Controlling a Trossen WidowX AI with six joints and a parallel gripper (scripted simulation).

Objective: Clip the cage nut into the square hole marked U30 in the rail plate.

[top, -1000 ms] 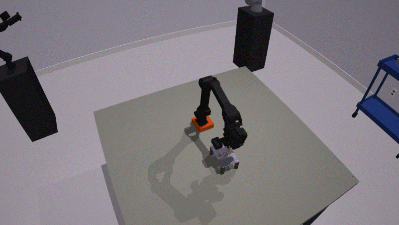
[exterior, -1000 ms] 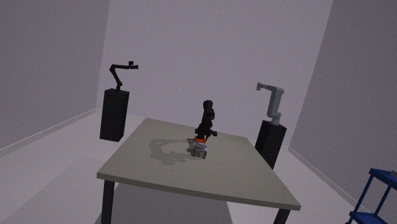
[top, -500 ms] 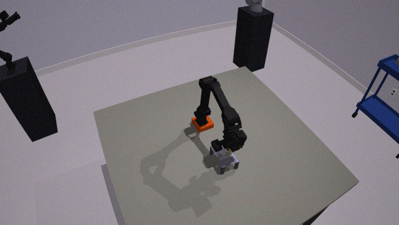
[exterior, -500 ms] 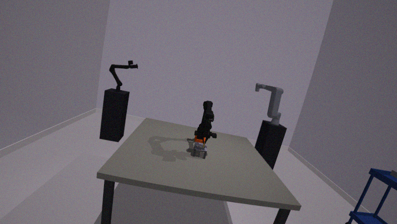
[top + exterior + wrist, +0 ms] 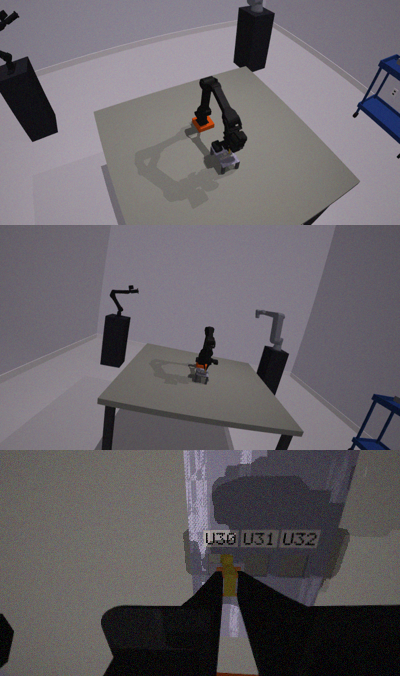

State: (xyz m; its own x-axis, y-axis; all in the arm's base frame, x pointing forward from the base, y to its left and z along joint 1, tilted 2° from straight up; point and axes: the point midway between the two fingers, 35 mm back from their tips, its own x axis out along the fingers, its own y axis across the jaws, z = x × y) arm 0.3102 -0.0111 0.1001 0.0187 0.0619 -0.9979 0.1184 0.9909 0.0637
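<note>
Right now my gripper tip is 1 cm above the cage nut.
</note>
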